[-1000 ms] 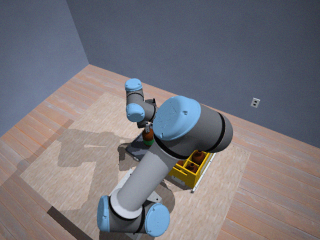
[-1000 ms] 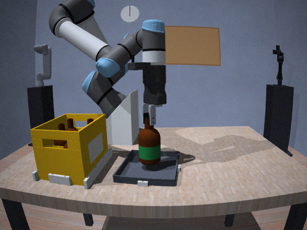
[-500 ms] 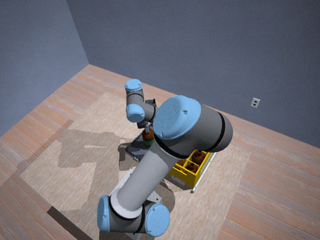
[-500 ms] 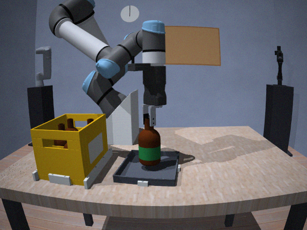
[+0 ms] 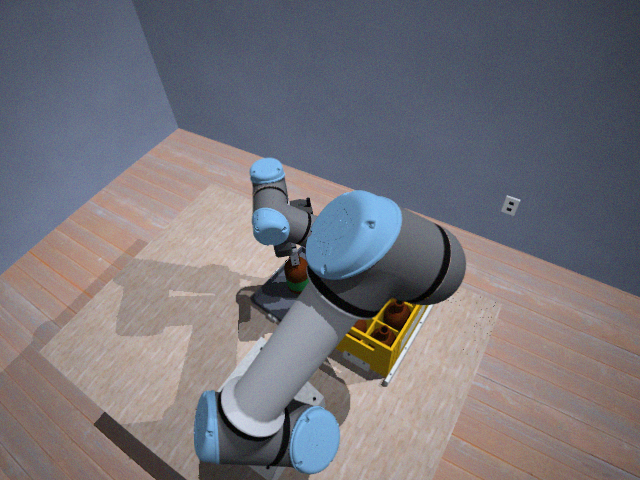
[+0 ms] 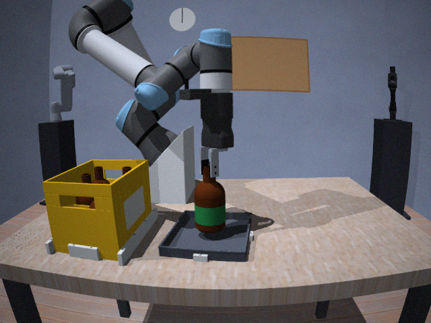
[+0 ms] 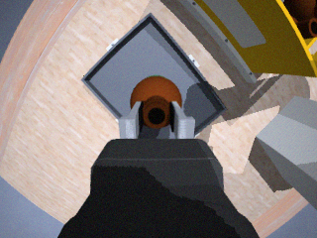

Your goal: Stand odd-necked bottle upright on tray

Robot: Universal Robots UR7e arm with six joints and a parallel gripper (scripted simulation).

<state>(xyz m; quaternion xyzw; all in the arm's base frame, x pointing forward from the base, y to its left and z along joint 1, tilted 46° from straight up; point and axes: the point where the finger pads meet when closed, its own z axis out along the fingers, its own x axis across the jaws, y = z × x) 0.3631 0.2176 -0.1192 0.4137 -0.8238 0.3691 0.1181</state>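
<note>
Right now my hand is 160 mm above the dark tray. Round my hand: bottle 140 mm ahead, 220 mm to the right, 90 mm below; then yellow crate 50 mm ahead, 270 mm to the right, 90 mm below.
</note>
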